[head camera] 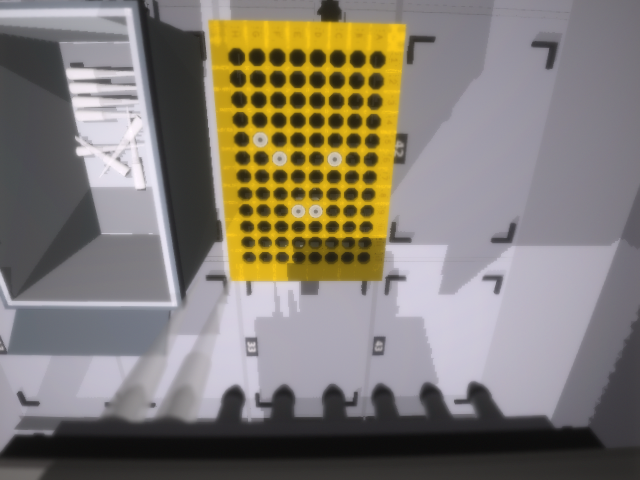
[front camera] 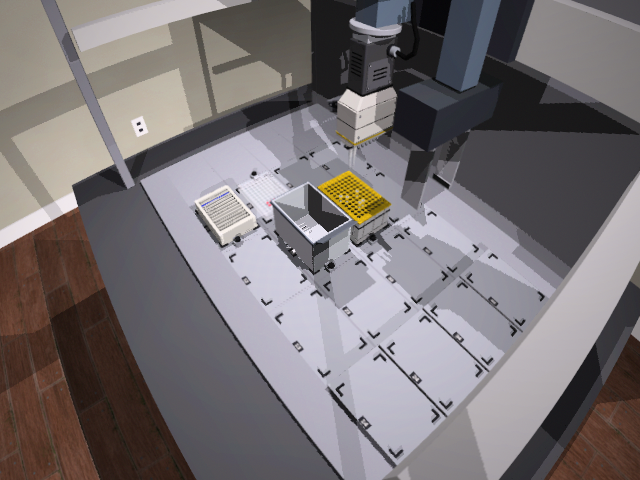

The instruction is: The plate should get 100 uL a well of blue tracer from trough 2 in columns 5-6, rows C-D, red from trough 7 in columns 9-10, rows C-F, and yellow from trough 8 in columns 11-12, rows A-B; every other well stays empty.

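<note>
The pipetting head (front camera: 364, 116) (head camera: 320, 436) is above the deck just behind the yellow tip rack (front camera: 383, 204) (head camera: 227, 170). Two pale tips (front camera: 353, 155) (head camera: 164, 379) hang from its two leftmost channels in the head view; the other channels are bare. Several white tips stand scattered in the rack among empty holes. The clear plate (front camera: 261, 188) lies left of the rack in the front view, with a small red patch; single wells cannot be read. The cream trough block (front camera: 225, 214) shows a blue strip near its back end. My parked plate gripper (front camera: 433, 192) has its fingers apart, empty.
A tall grey open bin (front camera: 297, 240) (head camera: 93, 303) stands between the plate and the tip rack, close beside the rack. Loose used tips (head camera: 105, 100) lie on its floor. Black corner brackets and small dark knobs mark the deck positions.
</note>
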